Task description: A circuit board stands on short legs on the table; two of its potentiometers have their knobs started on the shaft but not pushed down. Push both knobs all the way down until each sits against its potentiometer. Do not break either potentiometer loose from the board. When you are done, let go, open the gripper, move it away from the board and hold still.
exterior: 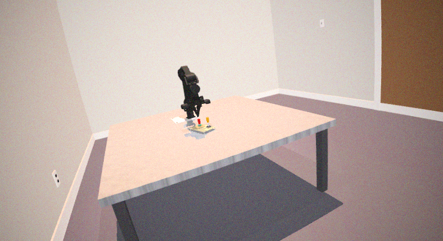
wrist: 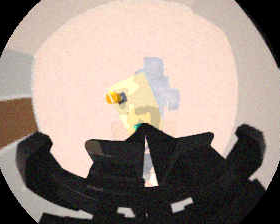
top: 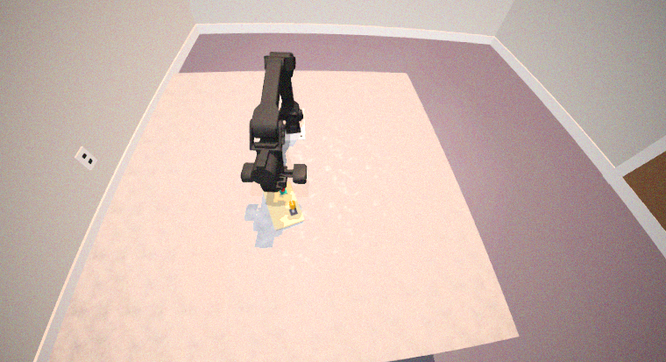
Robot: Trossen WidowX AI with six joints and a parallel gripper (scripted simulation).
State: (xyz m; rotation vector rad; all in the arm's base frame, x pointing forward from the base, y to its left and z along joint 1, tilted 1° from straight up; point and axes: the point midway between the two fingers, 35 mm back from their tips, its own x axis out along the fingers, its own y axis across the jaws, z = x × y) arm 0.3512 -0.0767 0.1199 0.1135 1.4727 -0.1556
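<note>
My gripper tip is 4 cm above the red knob, 3 cm past it and 1 cm to the right of it. Also, from my gripper tip: orange knob (5 cm ahead, 4 cm to the left, 2 cm below).
</note>
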